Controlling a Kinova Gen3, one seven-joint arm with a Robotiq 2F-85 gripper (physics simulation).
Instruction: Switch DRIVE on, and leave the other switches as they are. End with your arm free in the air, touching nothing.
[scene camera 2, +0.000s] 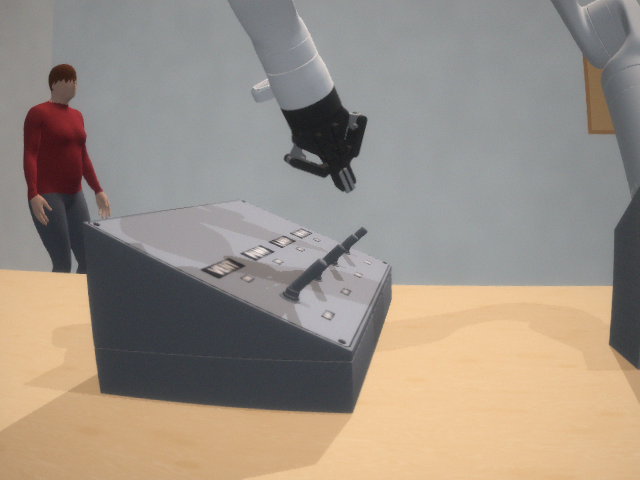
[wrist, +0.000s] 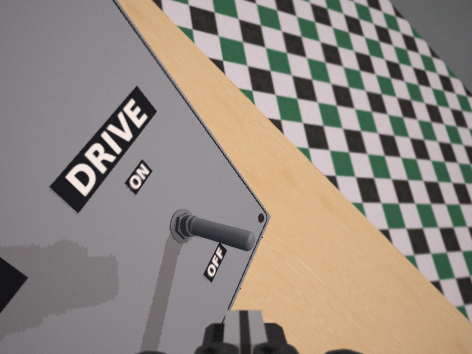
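Observation:
The DRIVE switch is a dark grey lever on the sloping panel. In the wrist view it leans to the OFF label side, away from the ON label. The DRIVE label lies beyond ON. In the scene view several levers stand in a row, all tilted the same way toward the low edge, the nearest lever by the VENT label. The far levers partly overlap. My gripper is shut and empty, in the air above the far levers, touching nothing.
The panel's dark box stands on the wooden table. A person in a red top stands behind the table at the left. The arm's dark pedestal is at the right. A chequered floor lies beyond the table.

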